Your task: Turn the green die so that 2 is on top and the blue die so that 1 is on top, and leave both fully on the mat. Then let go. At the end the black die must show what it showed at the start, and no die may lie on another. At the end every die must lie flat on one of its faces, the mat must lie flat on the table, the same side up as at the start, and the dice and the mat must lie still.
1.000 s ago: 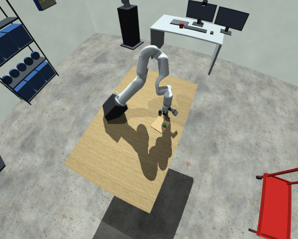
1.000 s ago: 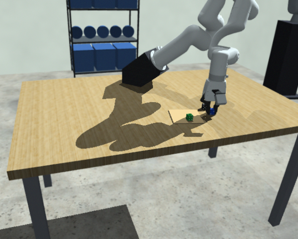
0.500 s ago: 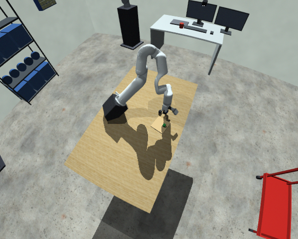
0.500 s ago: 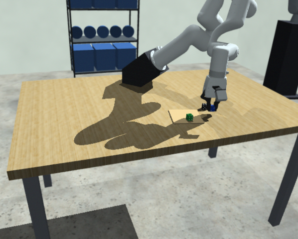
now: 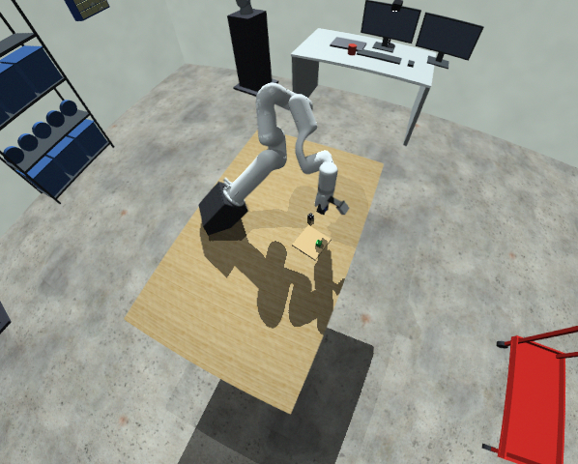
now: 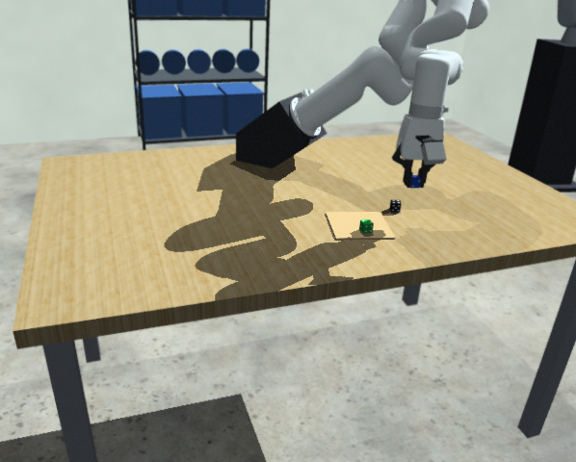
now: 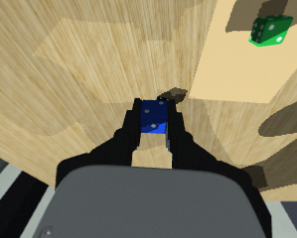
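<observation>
Now: the tan mat 13 cm to the right of my hand, 11 cm below it and 2 cm ahead of it. Round my hand: black die 10 cm below, 6 cm behind, 1 cm to the right; then blue die 1 cm below; then green die 13 cm to the right, 10 cm below, 6 cm ahead.
</observation>
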